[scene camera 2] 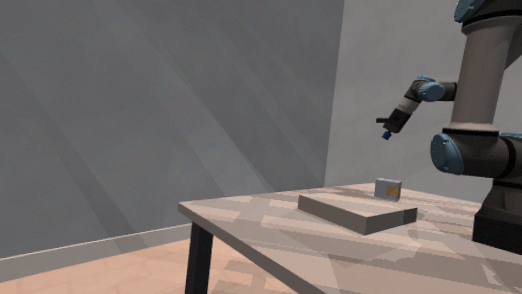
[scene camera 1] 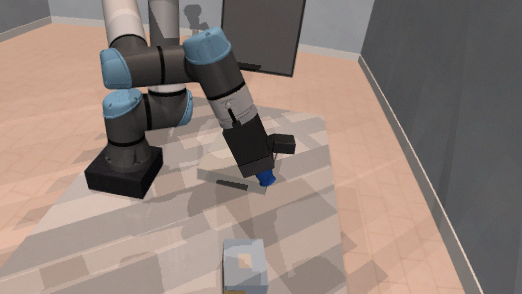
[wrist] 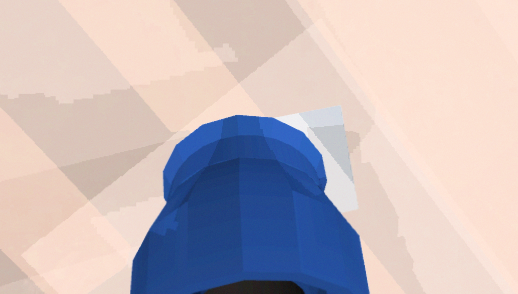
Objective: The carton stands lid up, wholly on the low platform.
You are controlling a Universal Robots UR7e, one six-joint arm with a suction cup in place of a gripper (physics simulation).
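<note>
Nothing is carried by my suction cup [wrist: 245, 199]. The cup is 27 cm from the middle of a carton [scene camera 1: 242, 258], above it, and I see the carton [wrist: 324, 127] from the wrist too. On the table rests a low platform [scene camera 2: 364, 214]. Scene camera 1 gives me the platform [scene camera 1: 218, 166] as well, but in the wrist view the platform is out of frame.
</note>
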